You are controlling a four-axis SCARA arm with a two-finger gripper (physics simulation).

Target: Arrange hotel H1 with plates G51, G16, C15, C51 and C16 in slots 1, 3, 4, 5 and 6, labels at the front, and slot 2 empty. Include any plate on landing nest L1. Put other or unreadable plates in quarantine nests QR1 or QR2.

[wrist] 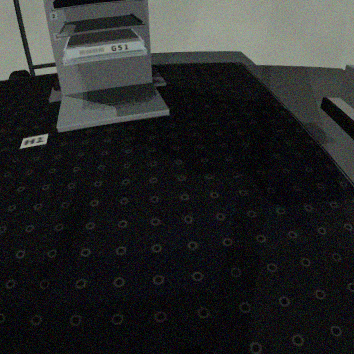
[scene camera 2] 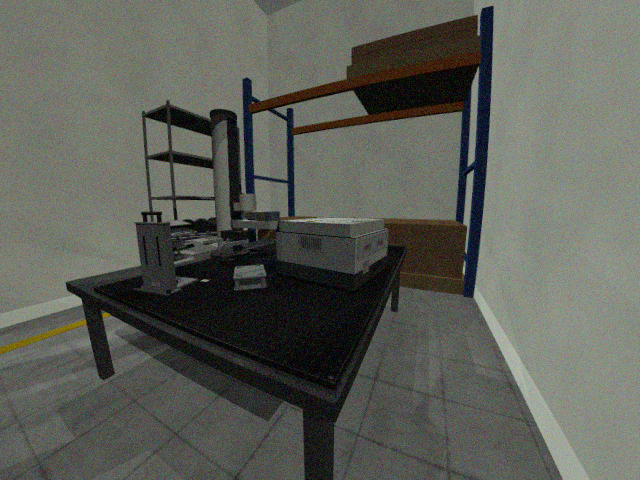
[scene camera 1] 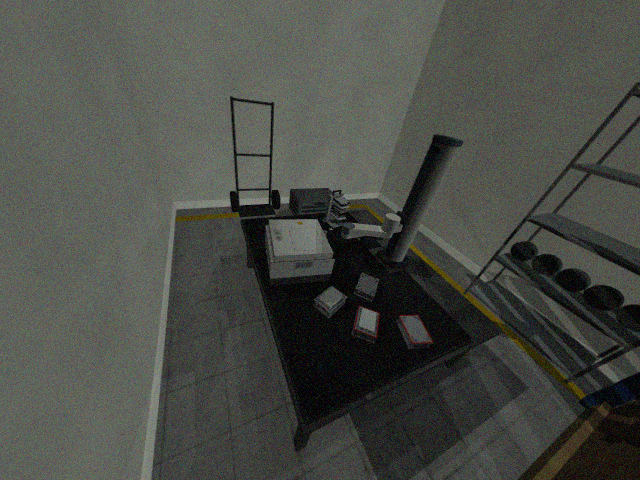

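Pixels of known places: gripper, fingertip midpoint: (wrist: 161, 84) (scene camera 2: 213, 244); arm's base, origin of the base link: (scene camera 2: 230, 254) (scene camera 1: 392, 257).
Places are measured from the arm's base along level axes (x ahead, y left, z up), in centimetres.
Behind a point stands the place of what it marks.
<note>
Hotel H1 (scene camera 1: 329, 208) @(x 32.4, y -57.2, z 15.1 cm) (scene camera 2: 155, 258) @(x 28.5, y -61.0, z 13.7 cm) (wrist: 107, 77) @(x 26.3, y -58.3, z 3.7 cm) stands upright at the far end of the table. Plate G51 (wrist: 107, 49) @(x 23.9, y -45.9, z 10.6 cm) sits in slot 1, its label facing front. The slot 2 shelf (wrist: 102, 23) @(x 24.9, y -51.7, z 12.5 cm) above it looks empty. The higher slots are cut off in the wrist view; in scene camera 1 several light plates show in the hotel, labels unreadable. My gripper (scene camera 2: 221, 252) @(x 19.1, y -27.6, z 13.1 cm) is open and empty, in front of the hotel and apart from it; its fingers are small and dark. Two red-edged nests (scene camera 1: 367, 322) @(x 59.7, y 46.9, z 7.7 cm) (scene camera 1: 414, 329) @(x 35.9, y 58.0, z 6.2 cm) stand near the table's near edge; one bears a white plate.
A white open-topped box (scene camera 1: 299, 263) @(x 84.3, y 7.2, z 19.2 cm) (scene camera 2: 323, 248) @(x 81.9, y -29.4, z 16.3 cm) stands on the table. Two grey nests (scene camera 1: 329, 299) @(x 72.6, y 27.6, z 7.7 cm) (scene camera 1: 366, 286) @(x 44.6, y 24.5, z 6.3 cm) stand near the red-edged ones, and another nest (scene camera 2: 249, 277) @(x 58.2, y -43.9, z 5.9 cm) lies between hotel and box. The H1 tag (wrist: 34, 141) @(x 33.9, y -44.8, z 1.3 cm) lies before the hotel. The arm's column (scene camera 1: 419, 201) @(x 5.9, y 4.7, z 52.7 cm) (scene camera 2: 221, 170) @(x 3.7, y -6.5, z 53.9 cm) rises at the table side.
</note>
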